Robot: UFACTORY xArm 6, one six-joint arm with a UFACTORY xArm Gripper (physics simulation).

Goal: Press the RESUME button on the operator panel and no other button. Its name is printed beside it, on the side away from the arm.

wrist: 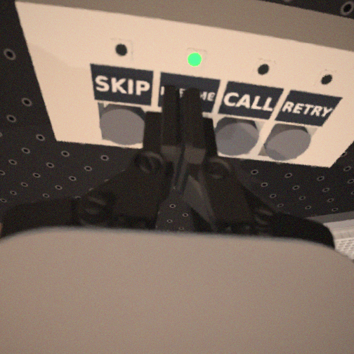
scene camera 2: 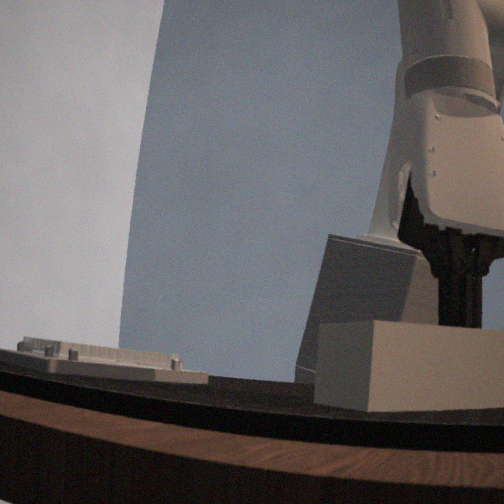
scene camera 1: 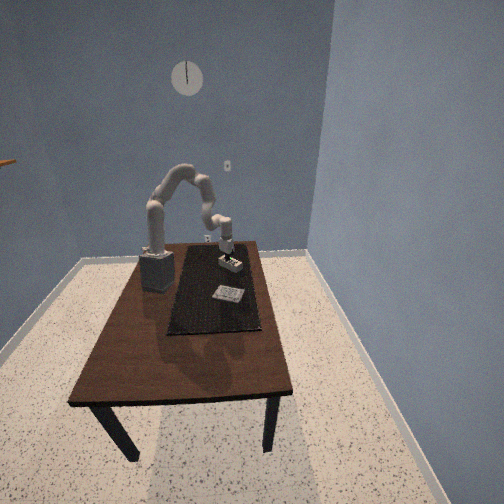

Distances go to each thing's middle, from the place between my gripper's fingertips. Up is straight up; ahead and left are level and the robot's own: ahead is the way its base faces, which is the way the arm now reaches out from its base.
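Pale tray-like board [scene camera 2: 88, 353]: from my hand, 10 mm behind, 310 mm to the right, 30 mm below. Operator panel [scene camera 2: 374, 366]: 20 mm ahead of my hand, 10 mm to the right of it, 20 mm below it.
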